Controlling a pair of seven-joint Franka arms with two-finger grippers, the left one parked.
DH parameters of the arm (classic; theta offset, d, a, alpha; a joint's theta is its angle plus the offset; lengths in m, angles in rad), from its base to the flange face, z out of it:
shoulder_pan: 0 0.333 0 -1.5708
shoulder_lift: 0 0 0 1.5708
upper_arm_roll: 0 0.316 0.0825 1.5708
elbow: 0 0 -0.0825 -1.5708
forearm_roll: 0 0.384 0 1.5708
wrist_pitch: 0 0 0.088 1.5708
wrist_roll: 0 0.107 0 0
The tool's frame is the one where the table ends.
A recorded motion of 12 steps. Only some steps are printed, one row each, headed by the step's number.
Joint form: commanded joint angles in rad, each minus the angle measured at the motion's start. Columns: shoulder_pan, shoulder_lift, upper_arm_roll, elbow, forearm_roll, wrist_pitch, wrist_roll.
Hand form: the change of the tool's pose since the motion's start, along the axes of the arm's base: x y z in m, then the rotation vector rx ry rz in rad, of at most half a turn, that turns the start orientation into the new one. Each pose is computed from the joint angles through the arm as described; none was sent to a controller.
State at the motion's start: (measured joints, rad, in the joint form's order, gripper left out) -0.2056 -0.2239 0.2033 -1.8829 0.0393 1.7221 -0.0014
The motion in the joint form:
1: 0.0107 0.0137 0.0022 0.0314 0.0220 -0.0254 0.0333
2: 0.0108 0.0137 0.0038 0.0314 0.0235 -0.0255 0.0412
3: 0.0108 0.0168 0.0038 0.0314 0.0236 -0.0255 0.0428
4: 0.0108 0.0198 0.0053 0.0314 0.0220 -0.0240 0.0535
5: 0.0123 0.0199 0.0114 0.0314 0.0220 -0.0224 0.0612
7: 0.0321 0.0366 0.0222 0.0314 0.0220 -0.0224 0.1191
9: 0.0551 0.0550 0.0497 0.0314 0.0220 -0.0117 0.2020
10: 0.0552 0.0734 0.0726 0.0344 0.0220 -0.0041 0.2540
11: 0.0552 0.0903 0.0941 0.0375 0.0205 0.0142 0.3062
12: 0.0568 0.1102 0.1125 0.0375 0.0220 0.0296 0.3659
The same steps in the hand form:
1: 0.0025 0.0085 0.0061 0.0261 0.0077 -0.0207
2: 0.0025 0.0096 0.0061 0.0277 0.0079 -0.0270
3: 0.0034 0.0094 0.0046 0.0284 0.0110 -0.0287
4: 0.0043 0.0099 0.0032 0.0277 0.0125 -0.0378
5: 0.0044 0.0140 0.0032 0.0269 0.0114 -0.0381
7: 0.0079 0.0290 -0.0053 0.0299 0.0290 -0.0657
9: 0.0112 0.0548 -0.0140 0.0311 0.0386 -0.0989
10: 0.0153 0.0668 -0.0214 0.0323 0.0475 -0.1283
11: 0.0199 0.0780 -0.0272 0.0347 0.0440 -0.1591
12: 0.0244 0.0884 -0.0361 0.0403 0.0502 -0.1995

